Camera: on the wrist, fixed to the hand. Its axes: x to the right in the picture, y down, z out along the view.
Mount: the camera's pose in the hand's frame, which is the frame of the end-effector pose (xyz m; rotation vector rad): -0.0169 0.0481 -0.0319 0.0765 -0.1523 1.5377
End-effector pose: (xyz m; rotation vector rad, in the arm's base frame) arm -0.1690 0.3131 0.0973 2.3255 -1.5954 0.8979
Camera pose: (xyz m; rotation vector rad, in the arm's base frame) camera -0.2281 0.3217 0.1044 -0.5869 2.5687 -0.6788
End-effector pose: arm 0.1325 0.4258 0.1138 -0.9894 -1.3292 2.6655
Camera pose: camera 0.1759 0.4133 0.0741 1.0661 0.1268 -1.4909
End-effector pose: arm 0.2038 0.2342 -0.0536 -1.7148 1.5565 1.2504
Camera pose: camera 0.1685 0.2051 -0.0145 0.0399 -2.5333 -1.5801
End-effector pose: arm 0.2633 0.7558 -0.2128 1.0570 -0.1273 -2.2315
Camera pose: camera 0.3191 0.7342 -0.2063 0.4442 -0.7850 -0.8720
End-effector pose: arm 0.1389 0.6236 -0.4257 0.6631 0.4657 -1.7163
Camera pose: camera 0.1941 0.6444 -0.4371 0.6372 -0.2456 -0.3025
